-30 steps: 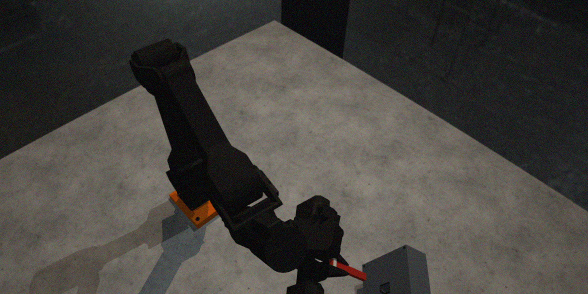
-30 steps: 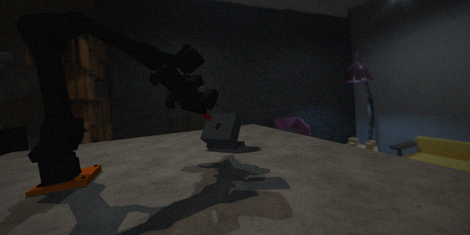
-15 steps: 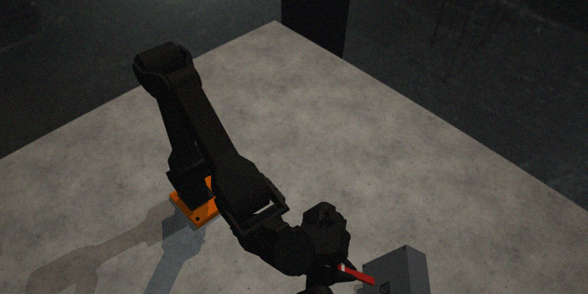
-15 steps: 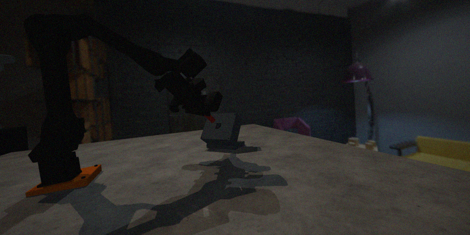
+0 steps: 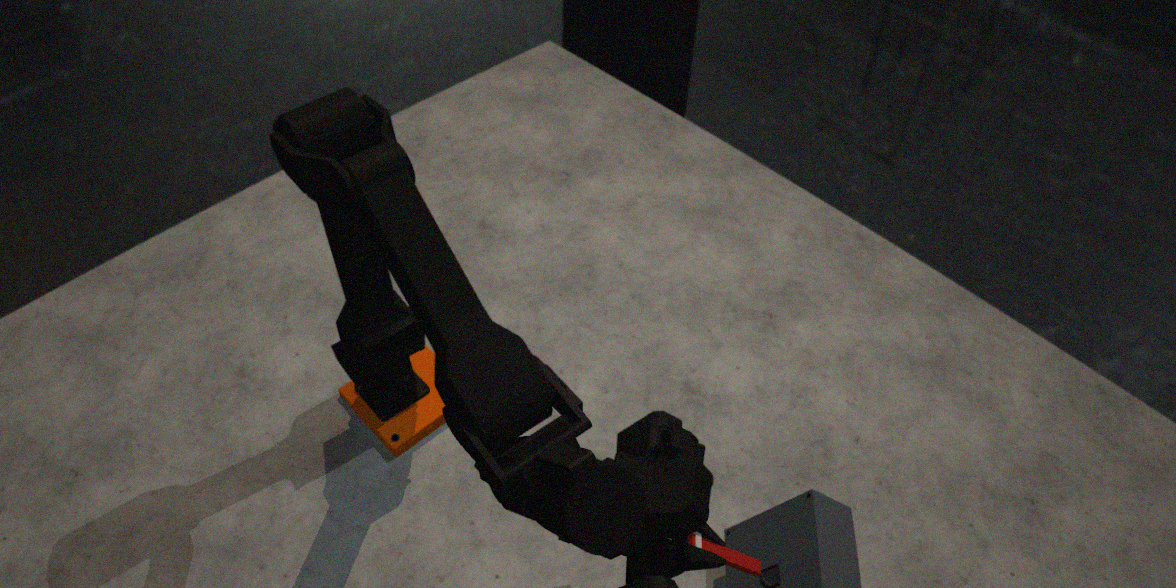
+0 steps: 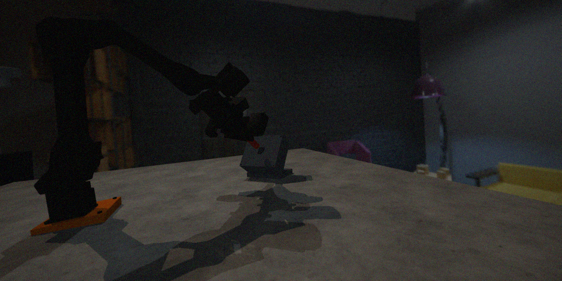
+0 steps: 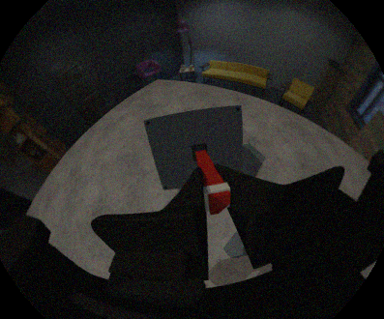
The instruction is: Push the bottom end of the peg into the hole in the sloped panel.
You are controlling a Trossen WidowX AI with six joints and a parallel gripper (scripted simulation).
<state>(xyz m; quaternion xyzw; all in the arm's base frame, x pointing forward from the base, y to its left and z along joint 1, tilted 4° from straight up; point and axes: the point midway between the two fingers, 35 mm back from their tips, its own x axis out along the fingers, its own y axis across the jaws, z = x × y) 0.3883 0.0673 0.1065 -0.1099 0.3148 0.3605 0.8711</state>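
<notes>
My gripper tip is 5 cm to the right of the grey sloped panel, 5 cm short of it and 5 cm above it. Round my gripper tip: red peg: 1 cm to the right, 1 cm behind, 1 cm above.
</notes>
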